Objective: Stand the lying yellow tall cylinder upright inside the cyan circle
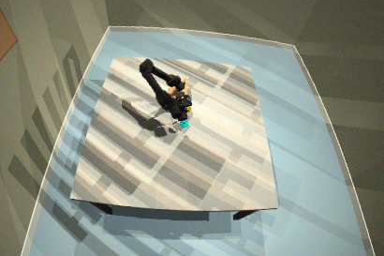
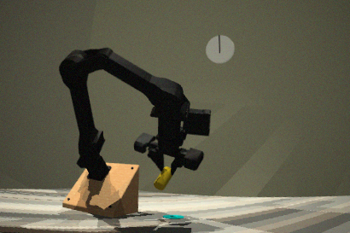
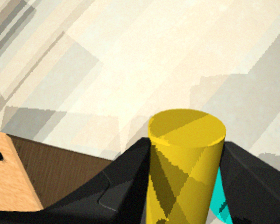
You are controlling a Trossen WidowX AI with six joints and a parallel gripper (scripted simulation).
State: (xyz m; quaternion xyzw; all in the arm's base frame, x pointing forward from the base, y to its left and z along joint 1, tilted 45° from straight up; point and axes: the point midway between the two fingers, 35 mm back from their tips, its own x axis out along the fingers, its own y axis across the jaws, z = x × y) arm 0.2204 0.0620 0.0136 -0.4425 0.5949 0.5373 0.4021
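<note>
Now: gripper tip 30 mm short of the cyan circle, 20 mm to the left of it and 130 mm above it. The rest, counted from my gripper tip: yellow cylinder (20 mm to the right, 20 mm below).
</note>
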